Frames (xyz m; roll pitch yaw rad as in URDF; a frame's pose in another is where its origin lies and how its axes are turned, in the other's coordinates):
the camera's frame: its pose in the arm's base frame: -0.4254 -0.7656 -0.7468 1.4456 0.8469 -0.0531
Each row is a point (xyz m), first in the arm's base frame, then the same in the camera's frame.
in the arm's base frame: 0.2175 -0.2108 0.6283
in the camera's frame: -0.6246 1.4324 -0.4125
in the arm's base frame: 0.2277 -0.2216 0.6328
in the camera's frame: -0.6208 1.4421 -0.4010
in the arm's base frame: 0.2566 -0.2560 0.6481
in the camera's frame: -0.6120 1.4708 -0.3643
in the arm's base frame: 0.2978 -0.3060 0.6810
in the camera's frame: -0.6076 1.5191 -0.3101
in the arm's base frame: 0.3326 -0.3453 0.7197
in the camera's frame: -0.6122 1.5672 -0.2663
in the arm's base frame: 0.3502 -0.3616 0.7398
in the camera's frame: -0.6150 1.5922 -0.2477
